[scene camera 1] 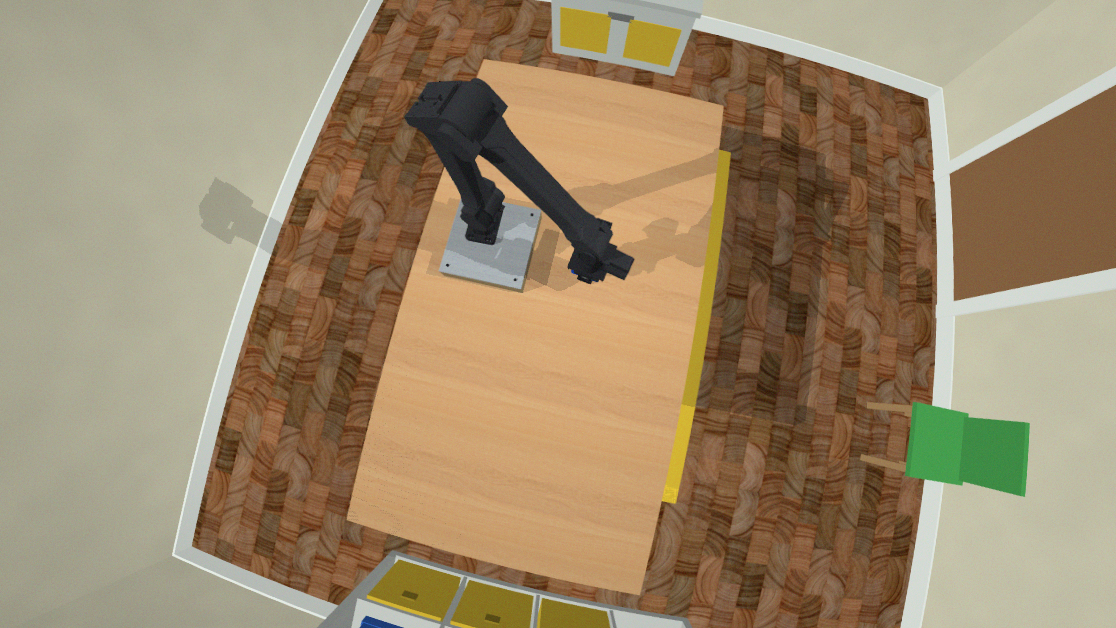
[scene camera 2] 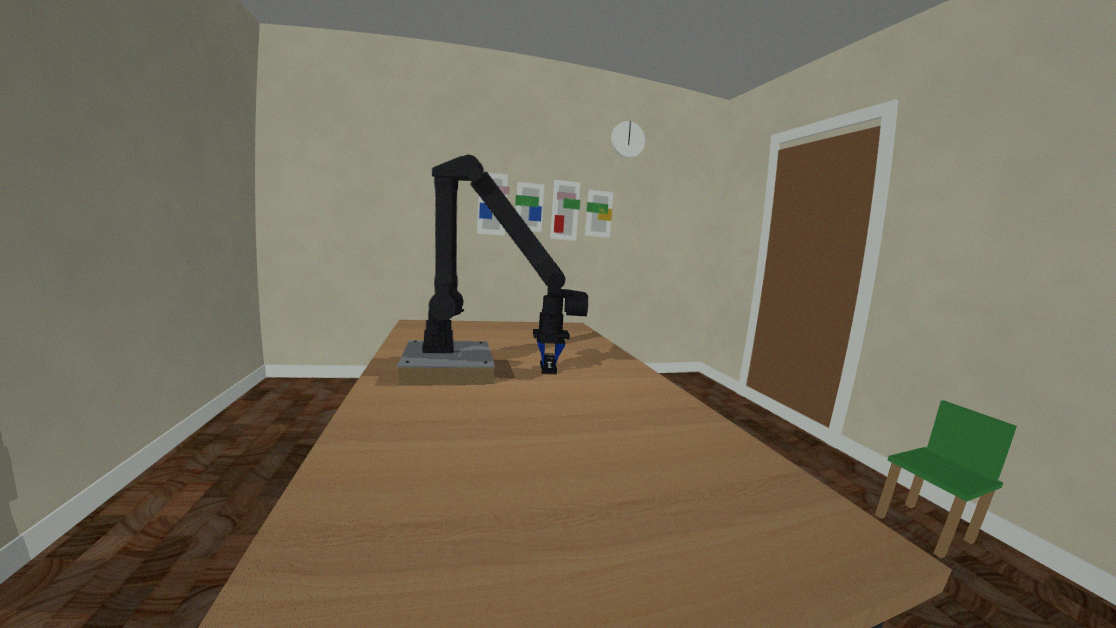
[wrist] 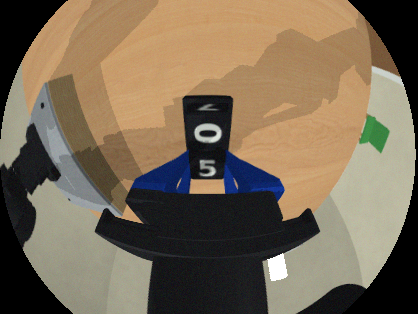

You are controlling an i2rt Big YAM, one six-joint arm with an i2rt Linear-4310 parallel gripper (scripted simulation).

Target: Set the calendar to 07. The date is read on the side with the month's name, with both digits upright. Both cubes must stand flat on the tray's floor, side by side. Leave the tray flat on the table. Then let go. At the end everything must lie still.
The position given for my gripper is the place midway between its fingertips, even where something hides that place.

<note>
I see my gripper (scene camera 2: 548,364).
My gripper also shows in the wrist view (wrist: 207,154).
</note>
